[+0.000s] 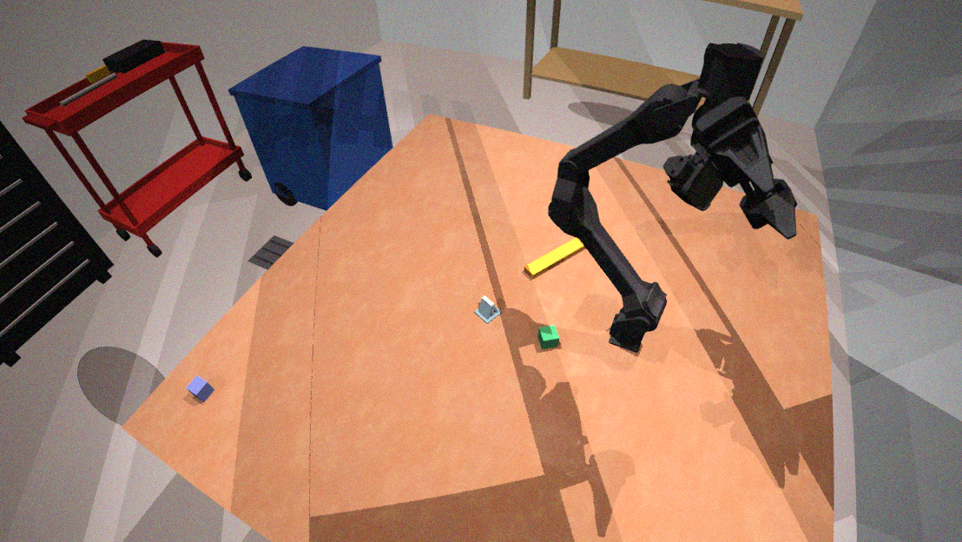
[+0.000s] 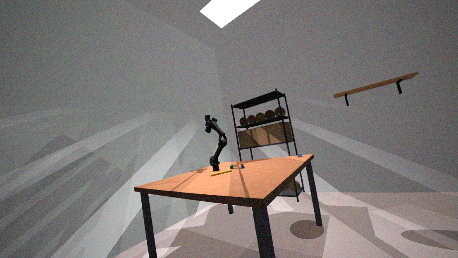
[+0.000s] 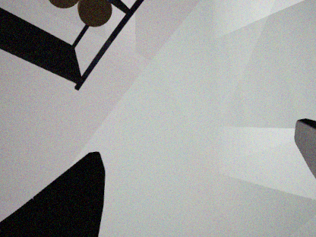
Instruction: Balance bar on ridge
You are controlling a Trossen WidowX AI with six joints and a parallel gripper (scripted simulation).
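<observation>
Right now my gripper tip is 300 mm short of the yellow-orange bar, 330 mm to the left of it and 500 mm above it. Also, from my gripper tip: green cube: 240 mm ahead, 90 mm to the right, 490 mm below; purple cube: 830 mm ahead, 330 mm to the left, 490 mm below.
</observation>
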